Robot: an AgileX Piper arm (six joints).
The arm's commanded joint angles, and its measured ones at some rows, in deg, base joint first. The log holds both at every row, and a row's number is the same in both.
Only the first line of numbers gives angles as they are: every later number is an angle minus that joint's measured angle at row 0.
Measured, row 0:
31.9 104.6 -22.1 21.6 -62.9 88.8
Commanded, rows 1 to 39:
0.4 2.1 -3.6 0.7 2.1 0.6
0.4 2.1 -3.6 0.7 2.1 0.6
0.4 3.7 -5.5 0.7 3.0 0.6
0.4 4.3 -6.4 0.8 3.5 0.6
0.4 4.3 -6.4 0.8 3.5 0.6
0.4 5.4 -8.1 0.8 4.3 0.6
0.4 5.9 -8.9 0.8 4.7 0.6
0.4 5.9 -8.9 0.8 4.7 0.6
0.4 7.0 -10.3 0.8 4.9 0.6
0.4 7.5 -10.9 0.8 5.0 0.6
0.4 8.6 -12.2 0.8 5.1 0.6
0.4 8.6 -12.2 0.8 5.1 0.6
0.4 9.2 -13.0 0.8 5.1 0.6
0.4 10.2 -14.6 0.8 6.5 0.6
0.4 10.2 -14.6 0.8 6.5 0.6
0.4 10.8 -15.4 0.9 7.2 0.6
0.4 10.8 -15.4 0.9 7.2 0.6
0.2 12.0 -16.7 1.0 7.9 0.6
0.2 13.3 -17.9 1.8 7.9 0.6
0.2 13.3 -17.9 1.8 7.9 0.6
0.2 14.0 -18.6 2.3 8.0 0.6
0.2 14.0 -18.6 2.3 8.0 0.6
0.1 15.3 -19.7 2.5 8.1 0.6
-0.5 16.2 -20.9 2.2 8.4 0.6
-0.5 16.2 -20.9 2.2 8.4 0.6
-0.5 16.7 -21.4 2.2 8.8 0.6
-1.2 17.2 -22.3 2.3 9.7 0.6
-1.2 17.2 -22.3 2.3 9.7 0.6
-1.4 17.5 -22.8 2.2 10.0 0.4
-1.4 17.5 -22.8 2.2 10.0 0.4
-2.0 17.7 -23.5 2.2 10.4 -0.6
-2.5 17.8 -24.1 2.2 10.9 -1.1
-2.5 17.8 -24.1 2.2 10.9 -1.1
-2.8 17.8 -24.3 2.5 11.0 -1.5
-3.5 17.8 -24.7 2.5 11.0 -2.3
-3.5 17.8 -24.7 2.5 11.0 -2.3
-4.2 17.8 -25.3 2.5 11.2 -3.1
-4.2 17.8 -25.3 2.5 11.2 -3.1
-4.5 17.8 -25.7 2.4 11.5 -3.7
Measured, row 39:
-3.6 18.0 -24.5 2.3 11.0 -1.5
